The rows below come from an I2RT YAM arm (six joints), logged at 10 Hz.
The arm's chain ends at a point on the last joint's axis. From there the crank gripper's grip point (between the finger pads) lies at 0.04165 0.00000 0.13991 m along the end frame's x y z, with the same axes.
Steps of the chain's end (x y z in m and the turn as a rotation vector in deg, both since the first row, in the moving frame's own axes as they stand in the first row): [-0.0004, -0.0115, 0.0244, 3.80, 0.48, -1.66]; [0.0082, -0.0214, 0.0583, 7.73, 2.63, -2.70]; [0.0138, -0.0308, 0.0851, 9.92, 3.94, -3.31]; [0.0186, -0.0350, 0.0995, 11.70, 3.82, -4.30]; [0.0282, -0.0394, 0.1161, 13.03, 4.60, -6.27]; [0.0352, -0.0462, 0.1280, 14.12, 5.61, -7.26]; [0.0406, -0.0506, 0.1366, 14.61, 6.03, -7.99]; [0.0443, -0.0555, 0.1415, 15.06, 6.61, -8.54]
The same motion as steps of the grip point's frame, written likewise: [0.0006, -0.0220, 0.0237, 3.80, 0.48, -1.66]; [0.0141, -0.0422, 0.0548, 7.73, 2.63, -2.70]; [0.0225, -0.0573, 0.0796, 9.92, 3.94, -3.31]; [0.0266, -0.0665, 0.0932, 11.70, 3.82, -4.30]; [0.0372, -0.0756, 0.1082, 13.03, 4.60, -6.27]; [0.0460, -0.0857, 0.1185, 14.12, 5.61, -7.26]; [0.0520, -0.0919, 0.1263, 14.61, 6.03, -7.99]; [0.0567, -0.0983, 0.1303, 15.06, 6.61, -8.54]
